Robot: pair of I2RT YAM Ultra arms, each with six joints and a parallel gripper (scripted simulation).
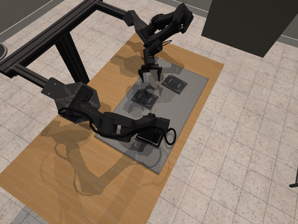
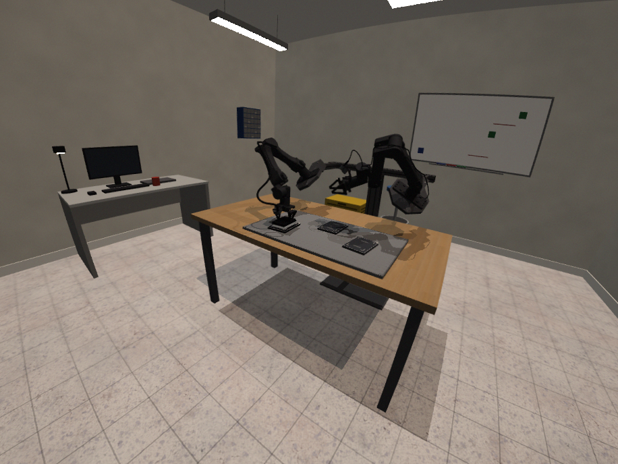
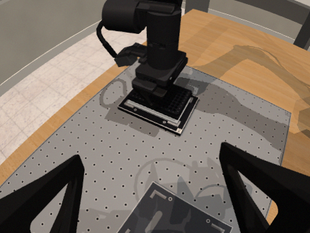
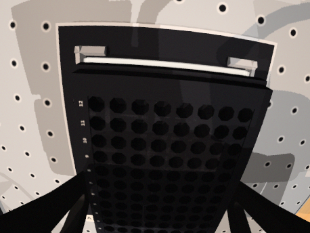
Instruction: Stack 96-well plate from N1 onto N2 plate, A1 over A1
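Now: right hand 2 cm above the white 96-well plate. Also, from my right hand: black 96-well plate: right at my right hand.
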